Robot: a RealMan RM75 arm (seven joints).
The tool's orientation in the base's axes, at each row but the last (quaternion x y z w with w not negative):
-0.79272, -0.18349, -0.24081, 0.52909
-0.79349, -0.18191, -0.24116, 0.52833
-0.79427, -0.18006, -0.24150, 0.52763
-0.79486, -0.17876, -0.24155, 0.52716
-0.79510, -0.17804, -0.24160, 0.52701
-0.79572, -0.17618, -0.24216, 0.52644
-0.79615, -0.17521, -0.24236, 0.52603
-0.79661, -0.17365, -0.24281, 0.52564
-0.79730, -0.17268, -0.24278, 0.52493
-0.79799, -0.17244, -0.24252, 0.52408
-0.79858, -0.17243, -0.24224, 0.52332
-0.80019, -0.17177, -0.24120, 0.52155
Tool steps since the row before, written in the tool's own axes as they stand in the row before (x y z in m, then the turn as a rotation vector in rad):
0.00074, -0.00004, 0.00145, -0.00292, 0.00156, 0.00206
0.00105, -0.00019, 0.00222, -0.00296, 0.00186, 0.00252
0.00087, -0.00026, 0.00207, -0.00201, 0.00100, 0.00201
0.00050, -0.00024, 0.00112, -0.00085, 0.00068, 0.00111
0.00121, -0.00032, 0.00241, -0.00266, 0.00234, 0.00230
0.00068, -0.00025, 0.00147, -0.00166, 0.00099, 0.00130
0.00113, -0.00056, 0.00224, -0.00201, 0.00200, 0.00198
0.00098, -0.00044, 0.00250, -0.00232, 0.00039, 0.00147
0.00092, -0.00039, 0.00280, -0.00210, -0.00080, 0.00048
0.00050, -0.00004, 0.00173, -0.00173, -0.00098, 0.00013
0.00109, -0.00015, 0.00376, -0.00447, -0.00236, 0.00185
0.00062, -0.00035, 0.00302, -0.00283, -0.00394, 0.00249
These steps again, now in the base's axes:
0.00085, 0.00139, -0.00001, -0.00115, 0.00122, -0.00352
0.00118, 0.00216, 0.00002, -0.00093, 0.00154, -0.00392
0.00097, 0.00204, 0.00002, -0.00072, 0.00142, -0.00256
0.00050, 0.00114, 0.00010, -0.00011, 0.00074, -0.00136
0.00129, 0.00238, 0.00014, -0.00047, 0.00116, -0.00403
0.00072, 0.00147, 0.00009, -0.00057, 0.00078, -0.00212
0.00108, 0.00231, 0.00033, -0.00018, 0.00101, -0.00330
0.00108, 0.00250, 0.00007, -0.00140, 0.00115, -0.00210
0.00113, 0.00275, -0.00011, -0.00205, 0.00071, -0.00075
0.00075, 0.00162, -0.00026, -0.00192, 0.00047, -0.00029
0.00159, 0.00354, -0.00053, -0.00455, 0.00253, -0.00138
0.00095, 0.00292, -0.00041, -0.00389, 0.00378, 0.00052

